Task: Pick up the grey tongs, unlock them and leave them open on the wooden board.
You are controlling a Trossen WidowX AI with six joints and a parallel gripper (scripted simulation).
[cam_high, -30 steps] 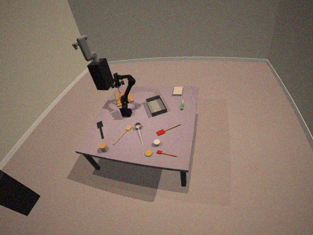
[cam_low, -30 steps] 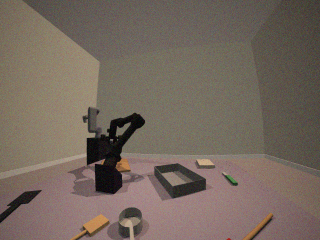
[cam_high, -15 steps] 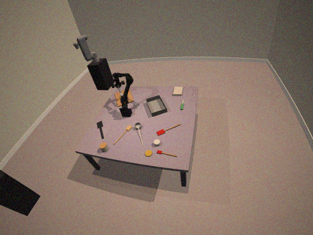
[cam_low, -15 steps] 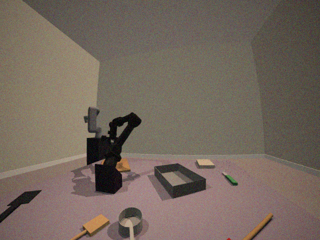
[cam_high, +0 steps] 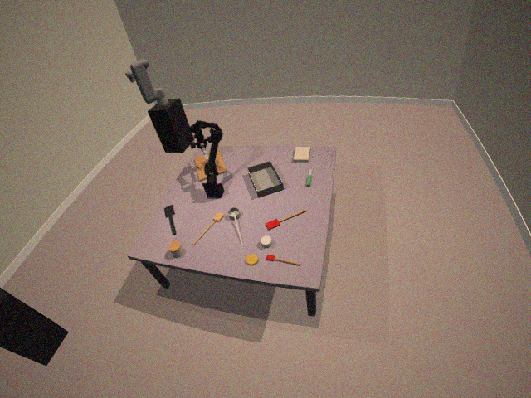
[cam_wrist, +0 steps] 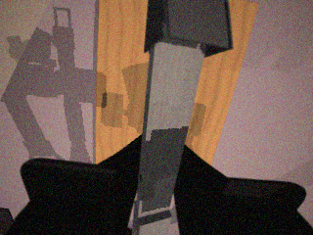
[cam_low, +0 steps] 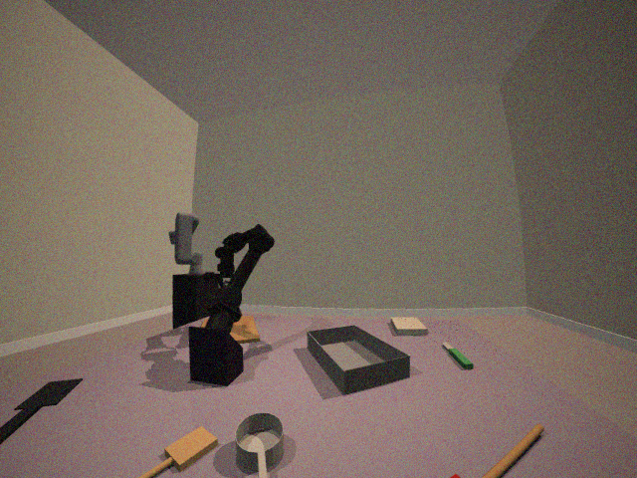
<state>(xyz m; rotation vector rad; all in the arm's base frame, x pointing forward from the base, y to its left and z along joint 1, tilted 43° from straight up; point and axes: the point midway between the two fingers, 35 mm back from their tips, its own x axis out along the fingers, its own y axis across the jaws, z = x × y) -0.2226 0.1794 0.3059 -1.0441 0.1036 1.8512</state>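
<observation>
Right now my gripper tip is 15 cm above the wooden board and 1 cm short of it. From my gripper tip the other things lie so: roasting tin 57 cm ahead, 14 cm to the right, 13 cm below; beige block 77 cm ahead, 21 cm to the left, 14 cm below.
</observation>
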